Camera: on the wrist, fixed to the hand. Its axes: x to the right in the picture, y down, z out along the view.
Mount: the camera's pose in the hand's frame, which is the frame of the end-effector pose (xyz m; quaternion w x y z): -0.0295 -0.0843 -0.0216 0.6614 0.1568 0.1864 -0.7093
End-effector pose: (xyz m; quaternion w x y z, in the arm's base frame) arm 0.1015 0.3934 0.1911 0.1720 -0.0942 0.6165 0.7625
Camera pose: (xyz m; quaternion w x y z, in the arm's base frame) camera 0.1592 0.3833 0.1203 0.5545 -0.6148 0.4926 0.2681
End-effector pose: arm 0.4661 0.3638 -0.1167 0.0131 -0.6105 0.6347 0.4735
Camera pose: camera 0.5521 0.3893 -0.1366 0.3220 -0.9403 0.0635 0.0906
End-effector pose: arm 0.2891 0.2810 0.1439 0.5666 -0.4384 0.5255 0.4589
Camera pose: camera 0.3668 0.2417 0.1732 0.6711 -0.6594 0.2142 -0.2625
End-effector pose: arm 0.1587 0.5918 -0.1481 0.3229 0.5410 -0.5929 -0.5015
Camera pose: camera 0.2115 0.6224 -0.2167 0.1165 -0.9225 0.0269 0.3669
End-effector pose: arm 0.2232 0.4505 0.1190 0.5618 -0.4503 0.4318 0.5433
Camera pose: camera 0.3064 0.4226 0.1461 0.7471 -0.6173 0.1561 -0.1908
